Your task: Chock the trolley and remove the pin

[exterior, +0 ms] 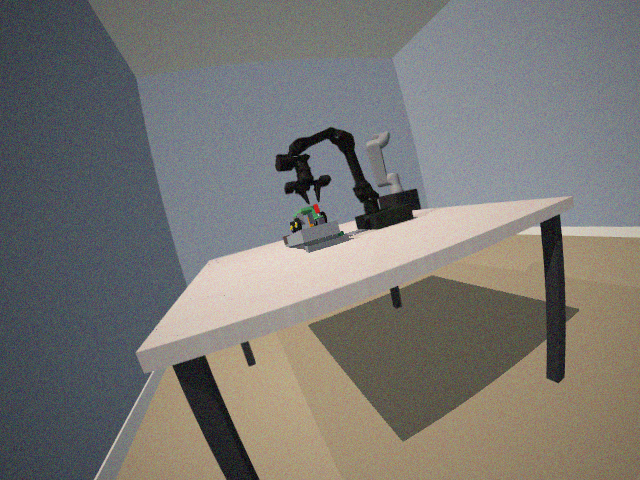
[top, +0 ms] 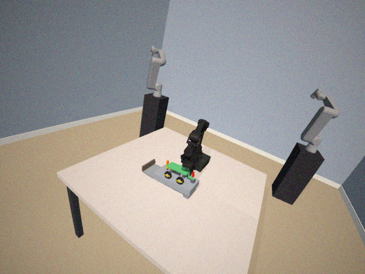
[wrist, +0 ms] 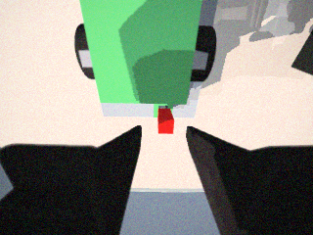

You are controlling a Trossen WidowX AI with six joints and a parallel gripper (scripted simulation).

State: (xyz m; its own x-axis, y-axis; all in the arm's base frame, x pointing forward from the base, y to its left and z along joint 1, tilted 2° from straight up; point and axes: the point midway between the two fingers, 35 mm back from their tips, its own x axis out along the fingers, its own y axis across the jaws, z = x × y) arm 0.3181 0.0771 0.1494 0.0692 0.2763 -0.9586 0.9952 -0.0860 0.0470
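My gripper tip is 4 cm above the red-headed stop pin and 1 cm to the right of it. The rest, counted from my gripper tip: brown end wall: 37 cm to the right, 15 cm below, 1 cm behind; yellow chock: 20 cm to the right, 9 cm below, 5 cm behind; green trolley: 10 cm to the right, 6 cm below, 1 cm ahead.
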